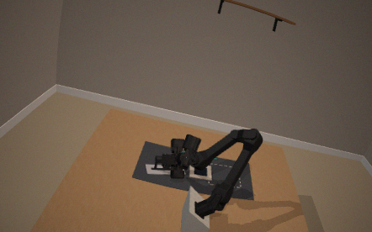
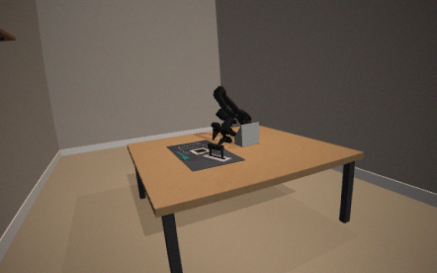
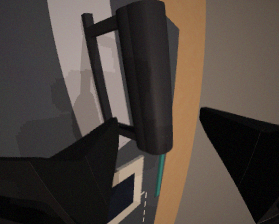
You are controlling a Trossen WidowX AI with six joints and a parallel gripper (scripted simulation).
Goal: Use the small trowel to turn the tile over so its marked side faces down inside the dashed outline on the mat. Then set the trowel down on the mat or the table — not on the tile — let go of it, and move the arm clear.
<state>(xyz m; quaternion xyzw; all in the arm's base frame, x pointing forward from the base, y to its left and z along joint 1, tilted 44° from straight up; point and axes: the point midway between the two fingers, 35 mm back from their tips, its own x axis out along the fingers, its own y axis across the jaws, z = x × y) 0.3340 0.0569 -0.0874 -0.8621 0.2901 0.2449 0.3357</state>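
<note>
Now: gripper tip 160 mm to the left of the tile, 80 mm above it and 30 mm short of it. The rest, counted from my gripper tip: teal flat tool (180 mm ahead, 140 mm to the right, 90 mm below).
</note>
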